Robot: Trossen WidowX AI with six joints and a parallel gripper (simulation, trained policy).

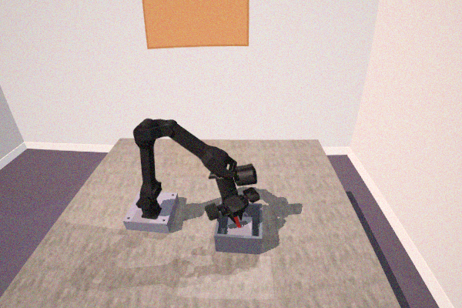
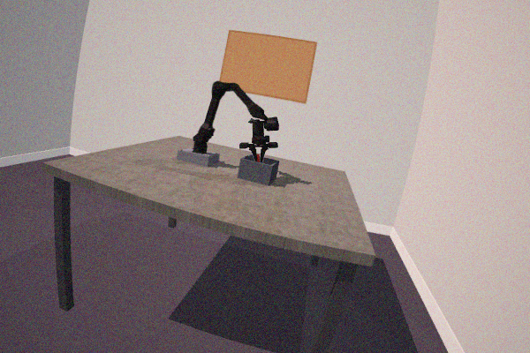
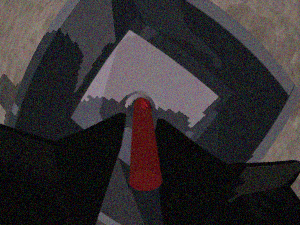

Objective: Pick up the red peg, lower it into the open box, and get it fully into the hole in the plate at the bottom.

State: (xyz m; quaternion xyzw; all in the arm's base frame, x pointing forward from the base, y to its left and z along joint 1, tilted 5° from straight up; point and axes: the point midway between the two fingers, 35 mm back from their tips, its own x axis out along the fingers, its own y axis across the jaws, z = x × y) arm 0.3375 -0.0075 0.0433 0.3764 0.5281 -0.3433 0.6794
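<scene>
The red peg lies 10 mm above my gripper tip. Round my gripper tip: pale plate 30 mm below, 10 mm ahead; then grey box 50 mm below, 10 mm ahead.
</scene>
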